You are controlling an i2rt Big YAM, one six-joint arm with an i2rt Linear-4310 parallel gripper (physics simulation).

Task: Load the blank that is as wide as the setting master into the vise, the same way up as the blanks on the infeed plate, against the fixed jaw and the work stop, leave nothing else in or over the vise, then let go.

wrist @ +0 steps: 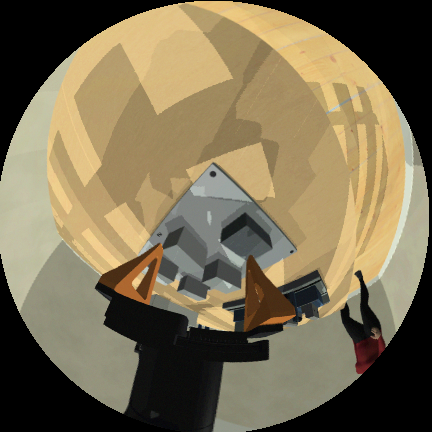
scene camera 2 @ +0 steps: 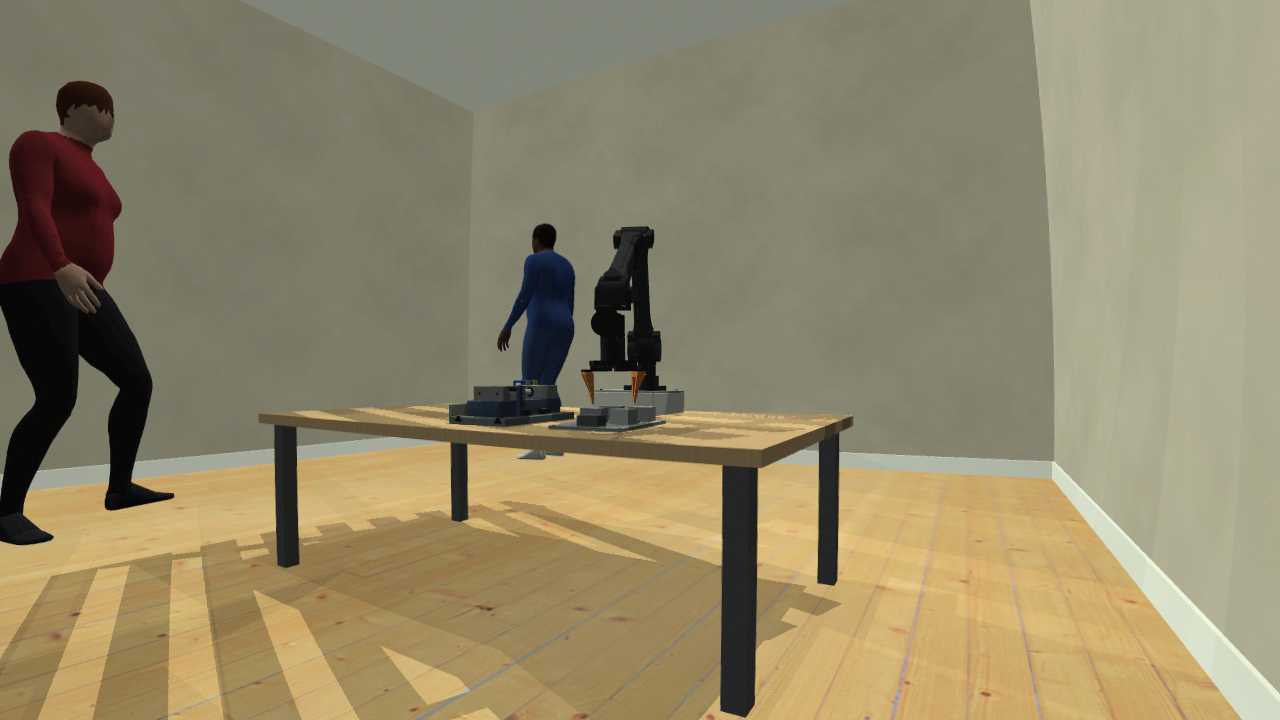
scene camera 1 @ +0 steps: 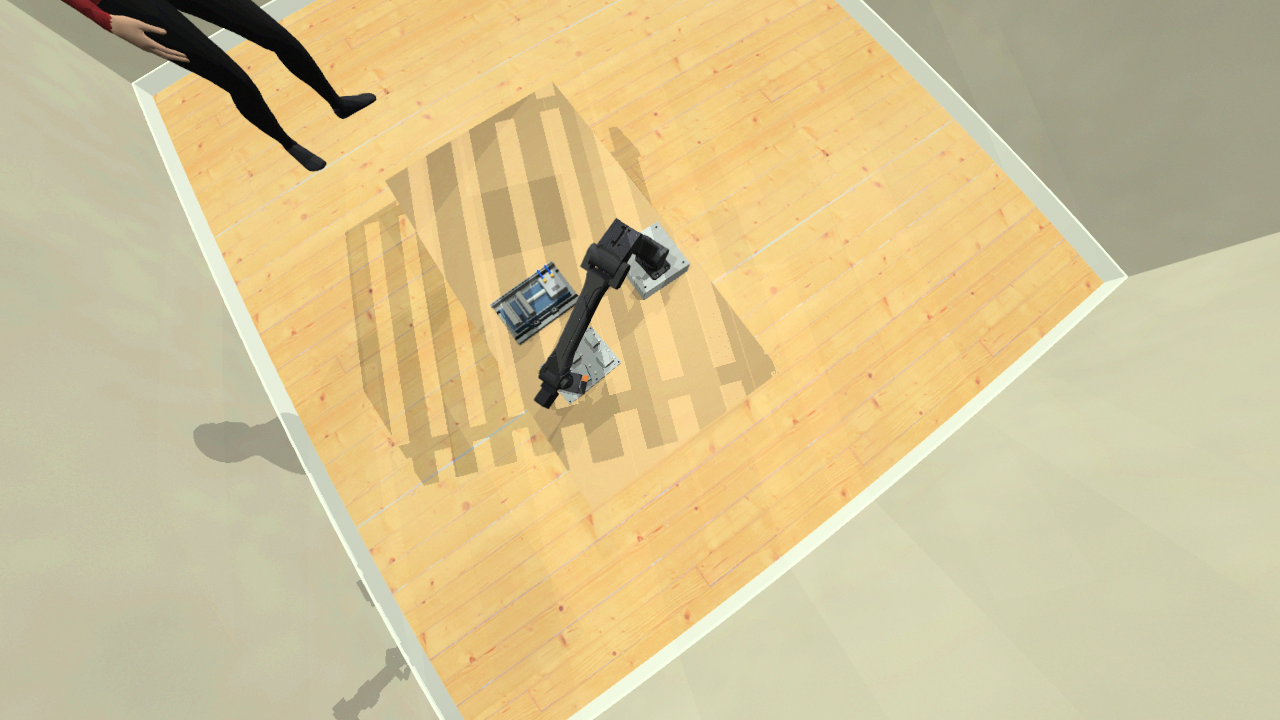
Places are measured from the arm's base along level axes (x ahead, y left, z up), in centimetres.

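Pixels of known places: gripper, fingertip midpoint: (wrist: 203, 253) (scene camera 2: 613, 403); arm's base, link origin: (scene camera 2: 645, 390) (scene camera 1: 652, 263).
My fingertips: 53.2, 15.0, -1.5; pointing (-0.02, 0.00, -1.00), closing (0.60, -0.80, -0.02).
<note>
Ahead of a thing's pixels: the offset from my fingertips to its middle, as dx, dy, dz. Level surfaces: height alone.
The infeed plate @[-6.8, -4.3, -5.5] (scene camera 1: 608, 364) (scene camera 2: 617, 428) (wrist: 220, 187) is a pale grey sheet carrying several grey blocks. A dark-topped block @[+2.3, -4.6, -3.9] (scene camera 2: 591, 418) (wrist: 247, 235) stands near one edge; a lighter grey block @[-5.6, -0.1, -3.3] (wrist: 185, 245) and smaller blocks @[-6.9, -8.8, -3.3] (wrist: 221, 275) @[-16.3, -8.6, -3.3] (wrist: 194, 287) stand beside it. Which blank matches the setting master's width, and which part is the master, I cannot tell. The blue and grey vise @[-9.3, -34.6, -1.0] (scene camera 1: 528, 308) (scene camera 2: 501, 407) (wrist: 306, 297) stands beside the plate; its jaw contents are too small to read. My gripper (scene camera 2: 613, 402) (wrist: 203, 253) is open and empty, orange fingers pointing down above the blocks, apart from them.
The arm's light grey base (scene camera 1: 666, 279) (scene camera 2: 671, 400) stands behind the plate on the wooden table @[dz -5.9] (scene camera 2: 760, 438). The arm covers part of the plate in scene camera 1. A person in red (scene camera 2: 67, 214) (wrist: 369, 352) and a person in blue (scene camera 2: 547, 286) stand away from the table.
</note>
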